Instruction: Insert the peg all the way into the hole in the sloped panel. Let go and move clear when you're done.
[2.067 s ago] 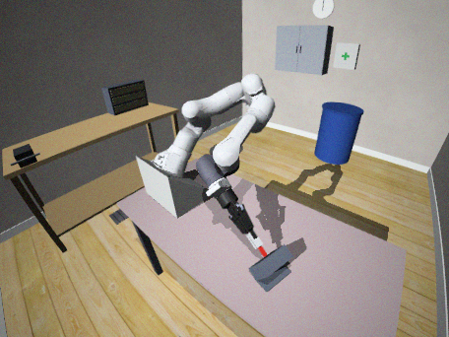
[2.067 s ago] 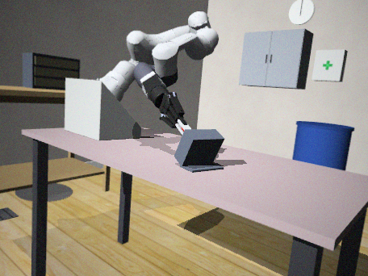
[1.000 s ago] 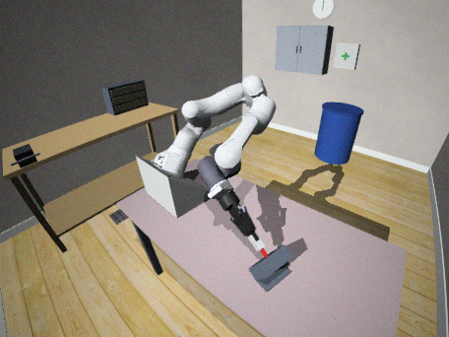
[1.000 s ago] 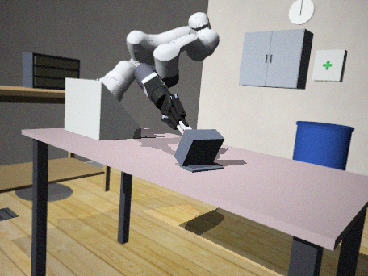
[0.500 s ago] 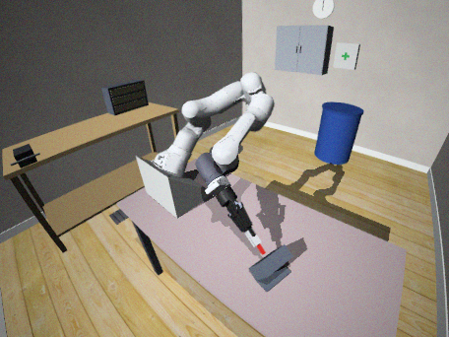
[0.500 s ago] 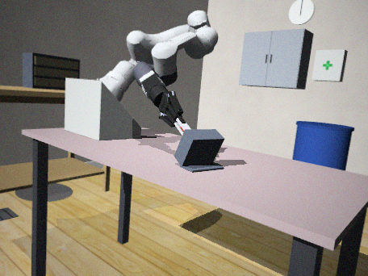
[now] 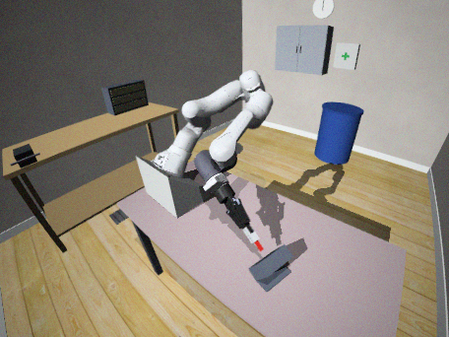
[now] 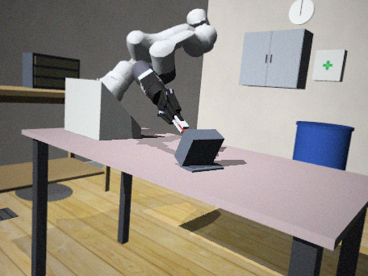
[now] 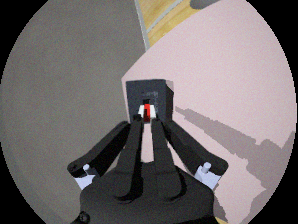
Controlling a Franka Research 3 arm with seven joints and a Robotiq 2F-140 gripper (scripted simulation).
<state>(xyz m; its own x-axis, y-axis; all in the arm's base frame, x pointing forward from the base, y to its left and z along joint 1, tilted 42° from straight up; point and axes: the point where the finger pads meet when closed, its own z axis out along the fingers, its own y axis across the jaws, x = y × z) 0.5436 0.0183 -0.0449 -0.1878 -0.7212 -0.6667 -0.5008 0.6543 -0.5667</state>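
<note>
The red peg is 30 mm ahead of my hand and 20 mm below it.
</note>
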